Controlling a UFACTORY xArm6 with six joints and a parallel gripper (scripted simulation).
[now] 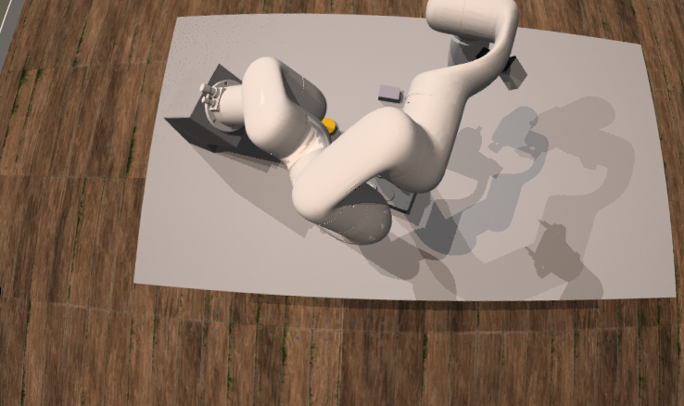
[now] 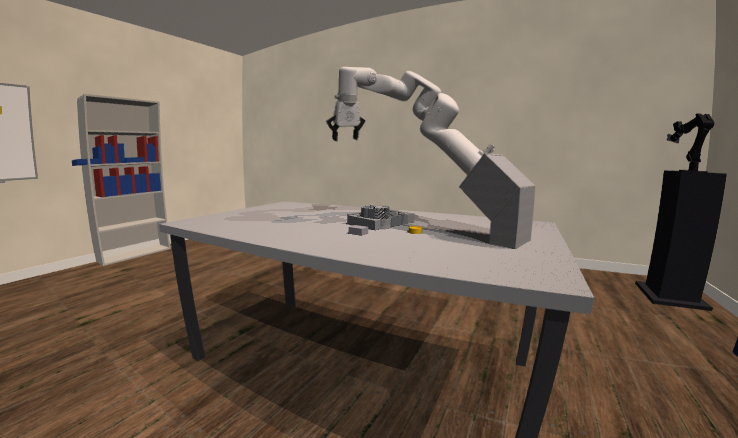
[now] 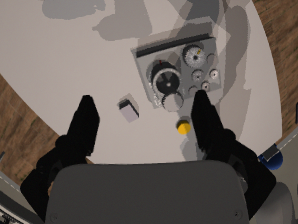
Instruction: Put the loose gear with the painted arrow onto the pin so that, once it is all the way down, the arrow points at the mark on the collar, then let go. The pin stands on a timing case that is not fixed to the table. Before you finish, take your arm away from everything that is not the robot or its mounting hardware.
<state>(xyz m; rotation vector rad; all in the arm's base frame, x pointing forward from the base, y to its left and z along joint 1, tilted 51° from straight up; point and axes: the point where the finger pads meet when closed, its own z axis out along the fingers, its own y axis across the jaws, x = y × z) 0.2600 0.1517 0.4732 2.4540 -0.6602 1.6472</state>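
The gear lies 10 cm behind my hand, 13 cm to the right of it and 31 cm below it. The rest, counted from my hand: small grey block (14 cm behind, 14 cm to the left, 35 cm below); then yellow disc (32 cm behind, 2 cm to the left, 35 cm below).
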